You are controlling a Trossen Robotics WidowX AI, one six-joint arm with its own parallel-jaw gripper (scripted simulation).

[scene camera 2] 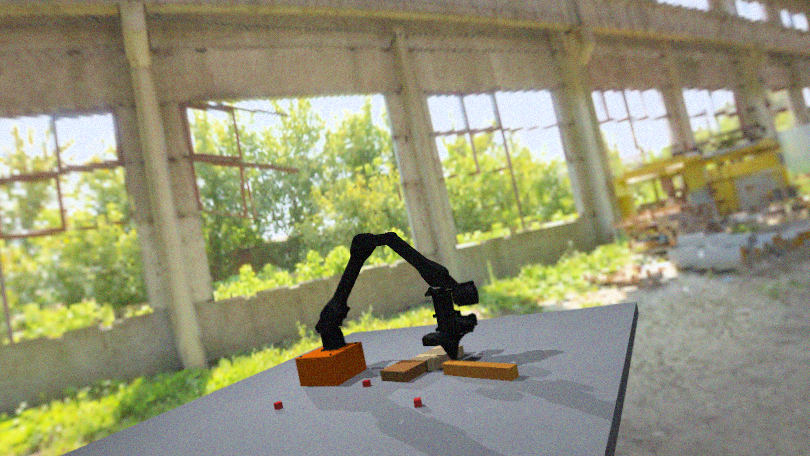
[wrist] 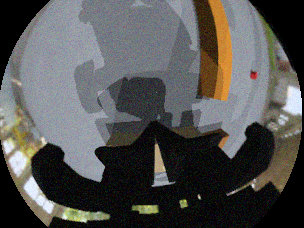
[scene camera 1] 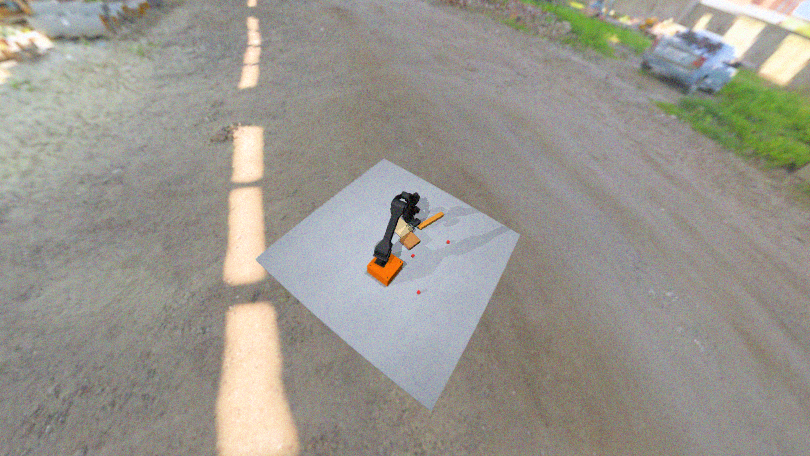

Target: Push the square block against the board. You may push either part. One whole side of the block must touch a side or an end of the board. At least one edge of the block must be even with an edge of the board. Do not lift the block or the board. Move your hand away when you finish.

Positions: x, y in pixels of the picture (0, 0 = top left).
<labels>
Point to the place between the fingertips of my gripper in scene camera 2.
At 454, 361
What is my gripper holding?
Nothing.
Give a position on a long orange board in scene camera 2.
485, 370
</labels>
